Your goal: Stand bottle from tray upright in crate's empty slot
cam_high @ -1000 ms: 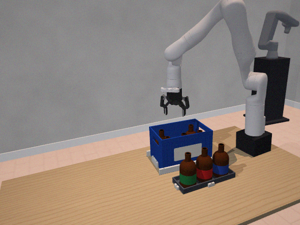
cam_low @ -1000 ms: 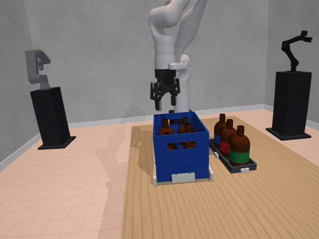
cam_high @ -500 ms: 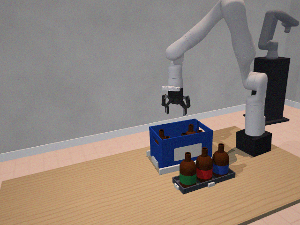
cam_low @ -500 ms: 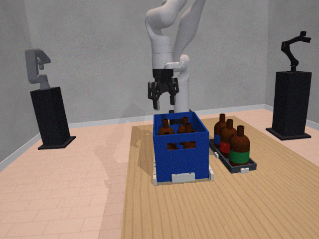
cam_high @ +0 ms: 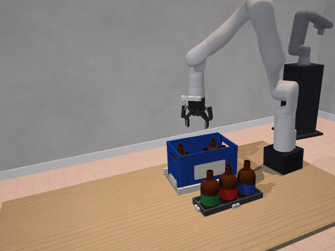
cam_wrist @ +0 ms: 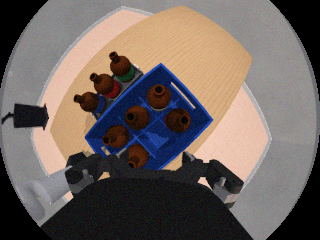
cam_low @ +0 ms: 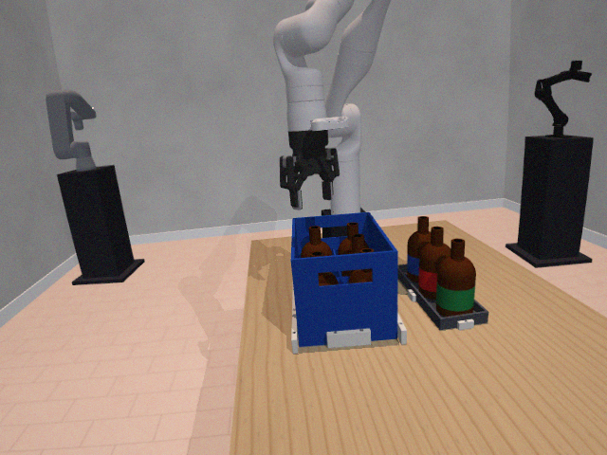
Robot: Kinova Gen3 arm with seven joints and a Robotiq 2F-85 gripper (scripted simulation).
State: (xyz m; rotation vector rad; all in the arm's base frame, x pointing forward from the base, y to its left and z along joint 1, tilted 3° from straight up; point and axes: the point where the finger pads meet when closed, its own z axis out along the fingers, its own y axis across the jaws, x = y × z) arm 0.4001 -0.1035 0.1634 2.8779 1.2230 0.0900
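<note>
The red-banded bottle lies 2 cm behind my hand, 26 cm to the left of it and 16 cm below it. Round my hand: dark tray: 2 cm behind, 26 cm to the left, 23 cm below; blue crate: 4 cm to the left, 16 cm below.
</note>
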